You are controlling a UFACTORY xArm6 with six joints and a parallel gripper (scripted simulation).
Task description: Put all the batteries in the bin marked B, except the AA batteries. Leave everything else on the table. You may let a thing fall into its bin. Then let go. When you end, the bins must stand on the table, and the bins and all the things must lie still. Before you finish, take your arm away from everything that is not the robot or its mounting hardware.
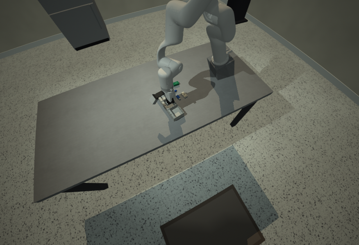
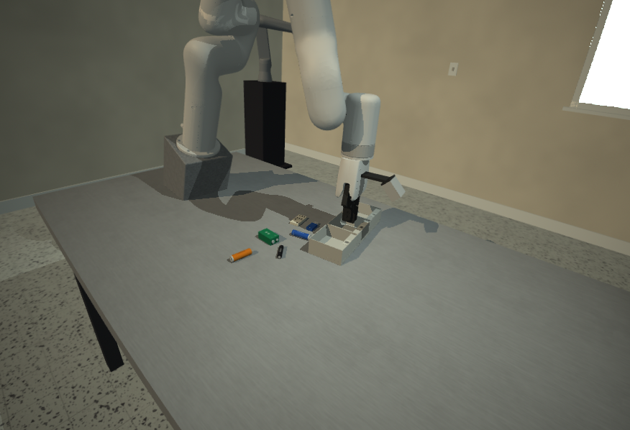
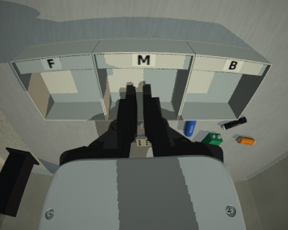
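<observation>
My gripper is now 4 cm above the grey bin row. Round my hand: cream domino: 13 cm behind, 6 cm below, 4 cm to the right; blue cylindrical battery: 10 cm to the right, 7 cm behind, 5 cm below; blue USB stick: 9 cm behind, 6 cm below, 4 cm to the right.
</observation>
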